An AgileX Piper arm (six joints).
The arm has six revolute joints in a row. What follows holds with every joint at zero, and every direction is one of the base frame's.
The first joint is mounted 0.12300 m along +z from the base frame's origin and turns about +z.
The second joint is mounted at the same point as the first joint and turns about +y.
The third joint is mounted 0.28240 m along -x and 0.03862 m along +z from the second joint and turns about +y.
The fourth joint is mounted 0.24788 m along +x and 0.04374 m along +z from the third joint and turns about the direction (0.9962, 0, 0.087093).
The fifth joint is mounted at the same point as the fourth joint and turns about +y.
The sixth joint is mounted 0.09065 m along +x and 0.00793 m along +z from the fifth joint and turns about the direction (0.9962, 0, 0.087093).
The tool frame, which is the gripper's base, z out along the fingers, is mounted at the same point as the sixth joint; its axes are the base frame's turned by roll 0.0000, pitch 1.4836 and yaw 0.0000 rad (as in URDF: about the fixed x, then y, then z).
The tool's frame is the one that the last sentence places.
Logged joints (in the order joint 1, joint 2, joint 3, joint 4, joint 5, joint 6), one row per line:
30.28 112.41 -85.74 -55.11 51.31 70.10
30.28 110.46 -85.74 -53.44 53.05 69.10
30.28 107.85 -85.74 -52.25 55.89 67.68
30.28 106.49 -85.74 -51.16 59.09 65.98
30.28 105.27 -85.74 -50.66 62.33 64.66
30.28 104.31 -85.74 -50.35 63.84 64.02
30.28 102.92 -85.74 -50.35 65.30 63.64
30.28 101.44 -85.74 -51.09 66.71 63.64
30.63 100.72 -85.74 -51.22 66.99 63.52
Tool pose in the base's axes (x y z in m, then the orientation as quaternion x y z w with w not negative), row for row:
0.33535 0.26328 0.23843 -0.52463 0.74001 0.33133 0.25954
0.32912 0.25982 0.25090 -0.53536 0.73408 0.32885 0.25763
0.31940 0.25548 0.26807 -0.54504 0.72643 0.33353 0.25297
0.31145 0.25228 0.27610 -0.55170 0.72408 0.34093 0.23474
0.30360 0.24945 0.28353 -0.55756 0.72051 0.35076 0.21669
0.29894 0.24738 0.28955 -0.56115 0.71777 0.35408 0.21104
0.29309 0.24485 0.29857 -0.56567 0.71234 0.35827 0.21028
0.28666 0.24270 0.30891 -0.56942 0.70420 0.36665 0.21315
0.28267 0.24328 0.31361 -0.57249 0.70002 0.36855 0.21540
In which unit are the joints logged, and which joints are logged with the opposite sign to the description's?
The joints are logged in degrees. Opposite sign: joint 4, joint 6.
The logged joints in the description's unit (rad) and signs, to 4 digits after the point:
0.5285 1.9619 -1.4964 0.9619 0.8955 -1.2235
0.5285 1.9279 -1.4964 0.9327 0.9259 -1.2060
0.5285 1.8823 -1.4964 0.9119 0.9755 -1.1812
0.5285 1.8586 -1.4964 0.8929 1.0313 -1.1516
0.5285 1.8373 -1.4964 0.8842 1.0879 -1.1285
0.5285 1.8206 -1.4964 0.8788 1.1142 -1.1174
0.5285 1.7963 -1.4964 0.8788 1.1397 -1.1107
0.5285 1.7705 -1.4964 0.8917 1.1643 -1.1107
0.5346 1.7579 -1.4964 0.8940 1.1692 -1.1086

